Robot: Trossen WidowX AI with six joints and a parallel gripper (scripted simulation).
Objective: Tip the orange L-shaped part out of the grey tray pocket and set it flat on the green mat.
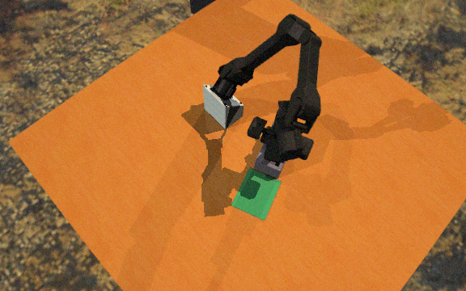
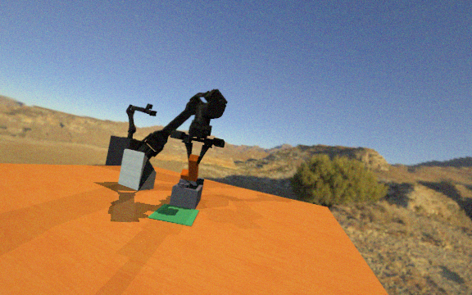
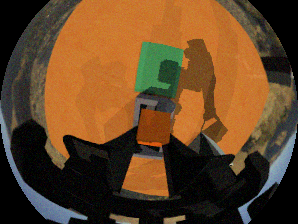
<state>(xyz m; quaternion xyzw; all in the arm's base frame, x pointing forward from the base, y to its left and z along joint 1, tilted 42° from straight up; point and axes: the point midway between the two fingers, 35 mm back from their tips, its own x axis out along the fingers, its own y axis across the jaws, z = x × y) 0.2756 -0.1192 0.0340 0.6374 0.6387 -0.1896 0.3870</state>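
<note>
Right now my gripper tip is 170 mm above the green mat, 100 mm to the left of it and 20 mm short of it. From my gripper tip the other things lie so: orange L-shaped part 30 mm below, 20 mm to the left, 20 mm behind.
</note>
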